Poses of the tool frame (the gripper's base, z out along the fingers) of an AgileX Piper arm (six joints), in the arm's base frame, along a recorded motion.
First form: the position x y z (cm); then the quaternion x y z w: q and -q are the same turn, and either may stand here.
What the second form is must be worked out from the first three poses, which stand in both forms.
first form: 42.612 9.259 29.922 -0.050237 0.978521 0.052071 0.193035
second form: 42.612 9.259 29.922 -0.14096 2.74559 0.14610
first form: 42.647 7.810 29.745 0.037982 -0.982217 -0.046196 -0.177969
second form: 42.647 7.810 29.745 -0.10745 2.77860 0.13068
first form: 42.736 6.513 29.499 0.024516 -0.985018 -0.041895 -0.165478
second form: 42.736 6.513 29.499 -0.06983 2.80570 0.11933
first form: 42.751 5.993 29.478 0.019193 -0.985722 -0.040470 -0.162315
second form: 42.751 5.993 29.478 -0.05476 2.81262 0.11548
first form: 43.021 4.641 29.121 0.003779 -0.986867 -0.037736 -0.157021
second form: 43.021 4.641 29.121 -0.01081 2.82416 0.10799
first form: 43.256 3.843 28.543 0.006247 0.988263 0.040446 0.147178
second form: 43.256 3.843 28.543 0.01798 2.84373 0.11638
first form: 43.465 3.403 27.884 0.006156 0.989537 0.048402 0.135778
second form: 43.465 3.403 27.884 0.01783 2.86571 0.14017
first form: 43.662 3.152 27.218 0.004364 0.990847 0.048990 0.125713
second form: 43.662 3.152 27.218 0.01271 2.88595 0.14269
